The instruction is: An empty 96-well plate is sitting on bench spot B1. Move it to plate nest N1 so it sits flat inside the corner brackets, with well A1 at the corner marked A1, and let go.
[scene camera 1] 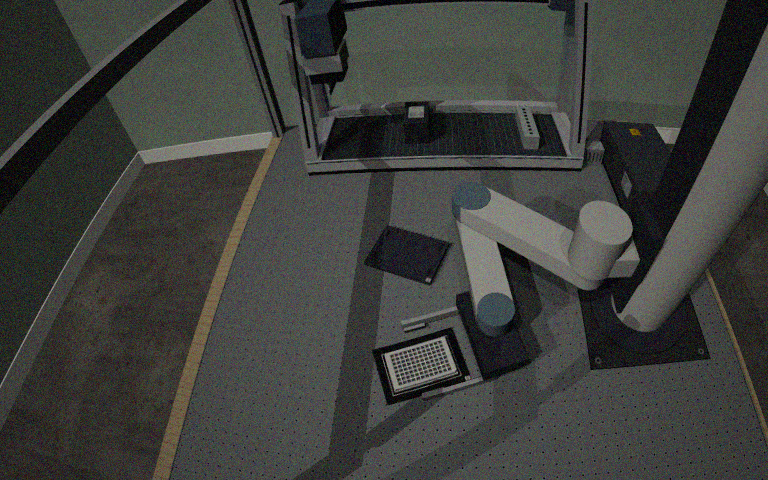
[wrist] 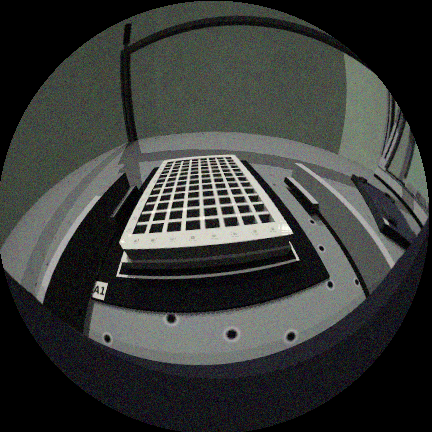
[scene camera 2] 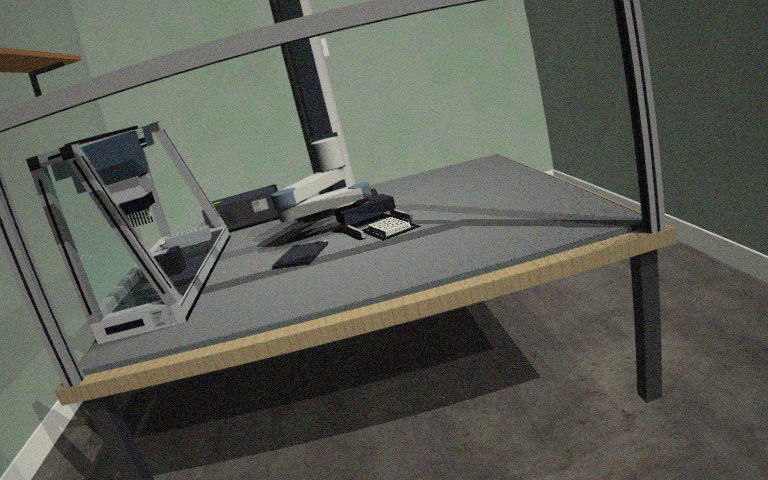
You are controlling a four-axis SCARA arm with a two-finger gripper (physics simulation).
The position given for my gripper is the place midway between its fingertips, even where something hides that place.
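Note:
My gripper [scene camera 1: 411, 360] [scene camera 2: 387, 226] [wrist: 211, 170] is in the scene with a white 96-well plate [scene camera 1: 424, 363]. I can see a dark plate nest N1 [scene camera 2: 291, 258], and there is a bench spot B1 [scene camera 1: 390, 399] [wrist: 228, 291] too. A dark box [scene camera 1: 644, 158] is here, and so is a pipette head [scene camera 1: 336, 62] [scene camera 2: 136, 187].

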